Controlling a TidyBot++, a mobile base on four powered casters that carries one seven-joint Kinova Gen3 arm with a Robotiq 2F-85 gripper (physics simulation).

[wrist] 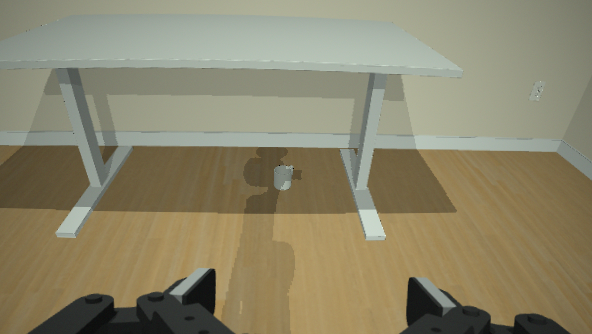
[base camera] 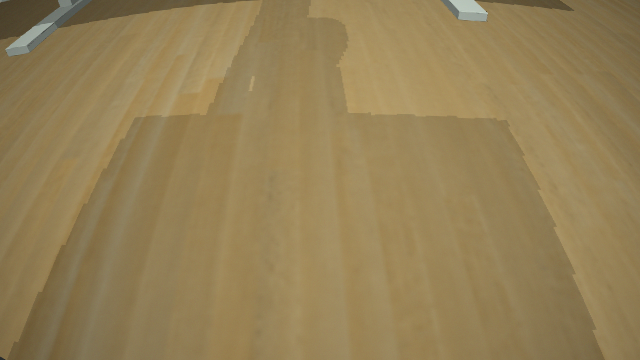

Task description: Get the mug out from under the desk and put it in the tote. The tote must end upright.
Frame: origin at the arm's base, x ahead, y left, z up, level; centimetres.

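Seen in the pictures: gripper, between the fingertips: [wrist: 310, 295].
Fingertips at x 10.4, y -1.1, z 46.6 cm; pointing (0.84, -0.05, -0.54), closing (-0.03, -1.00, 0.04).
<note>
A point is followed by its place in that frame.
A small white mug [wrist: 283, 178] @[x 133.3, y 5.0, z -32.6 cm] stands upright on the floor under the desk in the wrist view, between the two desk legs, with its handle at the upper right. The white desk [wrist: 225, 42] @[x 115.5, y 24.8, z 32.3 cm] stands in front of the wall. My gripper [wrist: 310, 295] @[x 10.4, y -1.1, z 46.6 cm] is open, with its fingers wide apart and nothing between them. It is well short of the mug, out in front of the desk. The mug does not show in the base camera view. The tote does not show in either view.
The left desk foot [base camera: 30, 40] [wrist: 80, 220] and the right desk foot [base camera: 466, 9] [wrist: 371, 220] reach forward on the floor on both sides of the mug. The desk top overhangs the mug. A wall with a white baseboard [wrist: 200, 139] @[x 170.9, y 54.1, z -35.2 cm] runs behind the desk.
</note>
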